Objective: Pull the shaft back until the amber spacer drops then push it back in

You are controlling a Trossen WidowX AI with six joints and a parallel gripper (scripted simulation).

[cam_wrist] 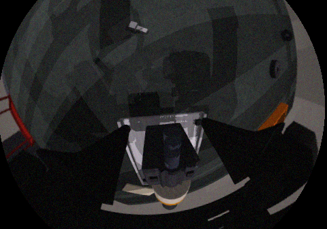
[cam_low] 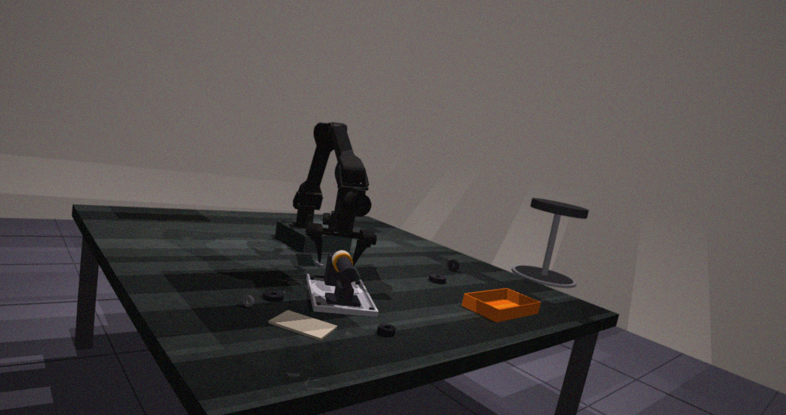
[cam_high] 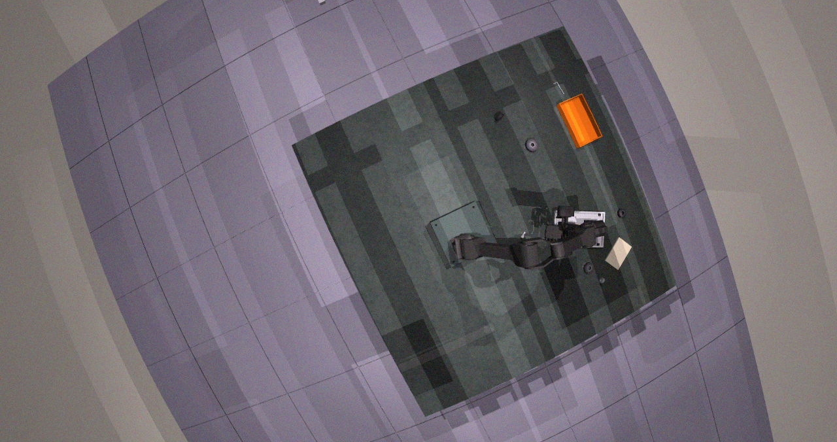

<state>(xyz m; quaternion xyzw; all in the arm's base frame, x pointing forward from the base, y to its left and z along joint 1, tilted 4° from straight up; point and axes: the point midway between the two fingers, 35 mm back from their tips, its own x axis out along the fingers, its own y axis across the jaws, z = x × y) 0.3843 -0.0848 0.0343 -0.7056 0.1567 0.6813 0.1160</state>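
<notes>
My gripper tip is now 60 mm short of the cream spacer, 30 mm to the left of it and 30 mm below it. Also, from my gripper tip: orange tray 380 mm to the left, 280 mm ahead, 40 mm below; then cream card 260 mm ahead, 220 mm to the right, 40 mm below; then amber spacer 90 mm ahead, 40 mm to the right, 30 mm above.
</notes>
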